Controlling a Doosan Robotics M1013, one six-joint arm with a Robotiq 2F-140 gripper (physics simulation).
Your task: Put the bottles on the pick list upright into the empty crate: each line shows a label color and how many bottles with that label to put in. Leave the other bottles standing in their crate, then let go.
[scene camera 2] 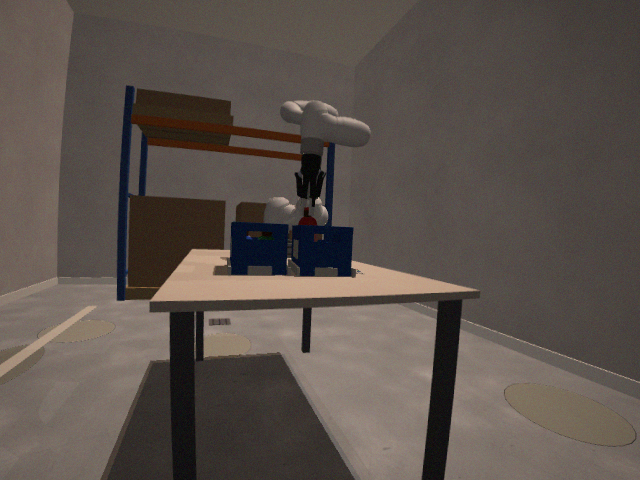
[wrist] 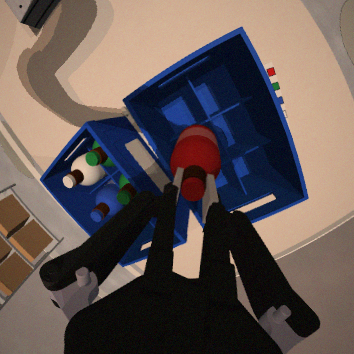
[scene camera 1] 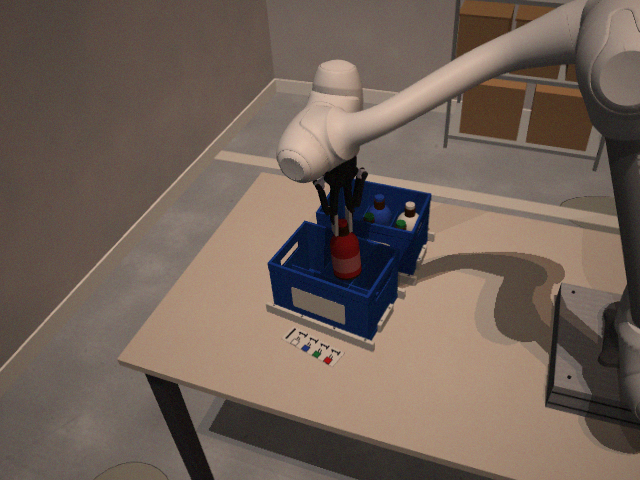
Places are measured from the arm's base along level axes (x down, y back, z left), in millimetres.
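Pixels of known places: gripper, fingertip midpoint: [scene camera 2: 306, 215] [wrist: 192, 180] [scene camera 1: 342, 230].
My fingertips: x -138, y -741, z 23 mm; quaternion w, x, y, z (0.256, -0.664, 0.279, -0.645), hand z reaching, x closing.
For each thing: its top centre in the pictures, then the offset to it from my fingertips. Level surfaces: height alone.
- red bottle at its top centre: [wrist: 192, 183] [scene camera 1: 343, 223] [scene camera 2: 308, 207] dy +9, dx -33, dz +7 mm
- blue bottle at its top centre: [wrist: 95, 216] [scene camera 1: 379, 196] dy +11, dx +51, dz -234 mm
- white bottle at its top centre: [wrist: 67, 181] [scene camera 1: 410, 204] dy +103, dx +51, dz -233 mm
- pick list at its top centre: [scene camera 1: 312, 345] [wrist: 271, 98] dy +4, dx +213, dz +207 mm
- table at its surface level: dx +214 mm
My gripper [scene camera 1: 342, 225] [scene camera 2: 308, 204] [wrist: 192, 180] is shut on the neck of a red bottle [scene camera 1: 345, 258] [scene camera 2: 307, 221] [wrist: 196, 150]. The bottle is upright, its lower part inside the near blue crate [scene camera 1: 356, 316] [scene camera 2: 323, 258] [wrist: 242, 32], above the dividers; its base's exact height is hard to tell. No other bottle shows in this crate. The other blue crate [scene camera 1: 416, 250] [scene camera 2: 258, 258] holds a blue bottle [scene camera 1: 378, 212] [wrist: 107, 196], a white bottle [scene camera 1: 407, 219] [wrist: 88, 170] and two green-capped bottles [wrist: 93, 158] [wrist: 124, 195]. The pick list [scene camera 1: 305, 343] shows white, blue, green and red; its counts are too small to read.
Both crates stand close together on the table [scene camera 1: 232, 335] [scene camera 2: 361, 289]. Pale locating strips [scene camera 1: 330, 329] run along the crate bases. The arm's base plate [scene camera 1: 578, 341] is at the right in scene camera 1. The near crate's walls and inner dividers surround the lowered bottle.
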